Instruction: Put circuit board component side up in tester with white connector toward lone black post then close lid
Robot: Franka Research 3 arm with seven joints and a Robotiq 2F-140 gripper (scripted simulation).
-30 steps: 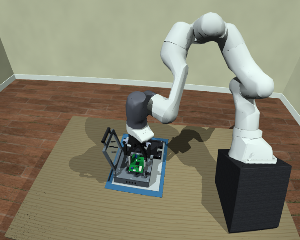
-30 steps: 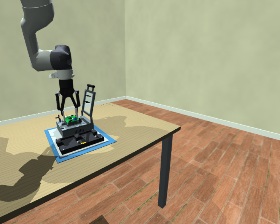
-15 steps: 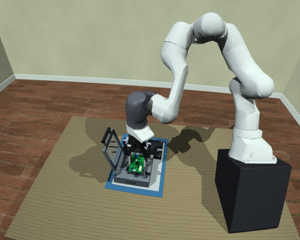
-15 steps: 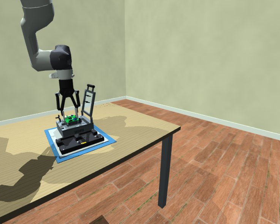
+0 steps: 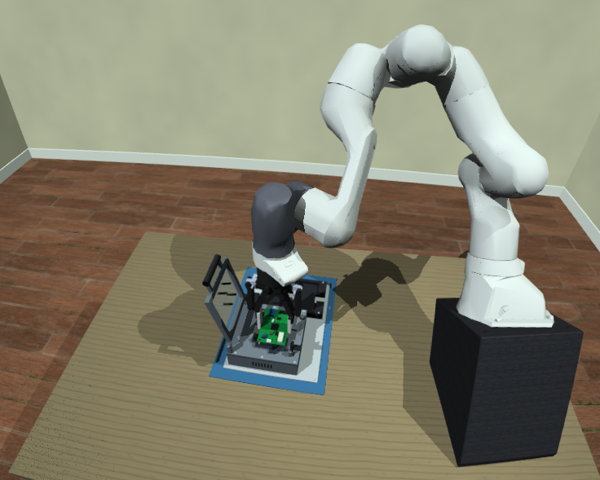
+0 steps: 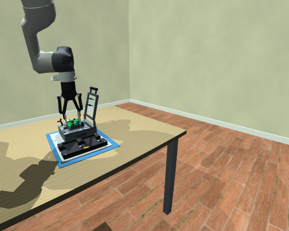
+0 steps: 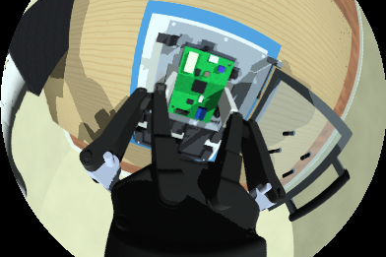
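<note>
My gripper is now 20 mm above the green circuit board. Round my hand: lid: 120 mm ahead, 80 mm above, 10 mm to the left.
</note>
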